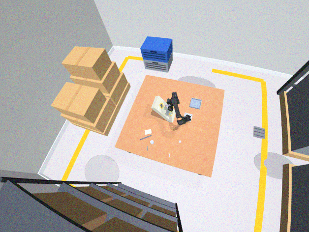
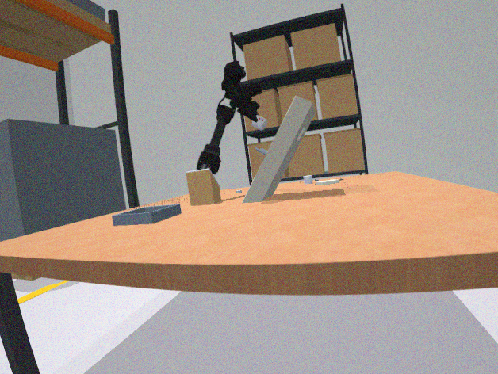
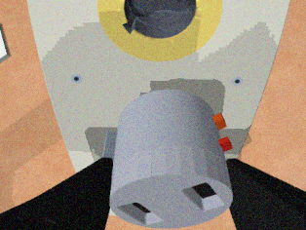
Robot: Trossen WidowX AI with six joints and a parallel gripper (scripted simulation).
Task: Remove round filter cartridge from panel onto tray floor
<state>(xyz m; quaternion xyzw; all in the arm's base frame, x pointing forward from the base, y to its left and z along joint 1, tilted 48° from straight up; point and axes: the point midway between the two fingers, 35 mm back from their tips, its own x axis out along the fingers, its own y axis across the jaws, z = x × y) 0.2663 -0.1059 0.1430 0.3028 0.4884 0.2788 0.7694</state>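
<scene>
The shallow grey-blue tray is 33 cm to the right of my gripper tip, 28 cm behind it and 27 cm below it. The rest, counted from my gripper tip: white card: 34 cm to the left, 27 cm below, 16 cm ahead; round filter cartridge: right at my gripper tip; service panel: 11 cm below, 6 cm ahead, 1 cm to the left.
</scene>
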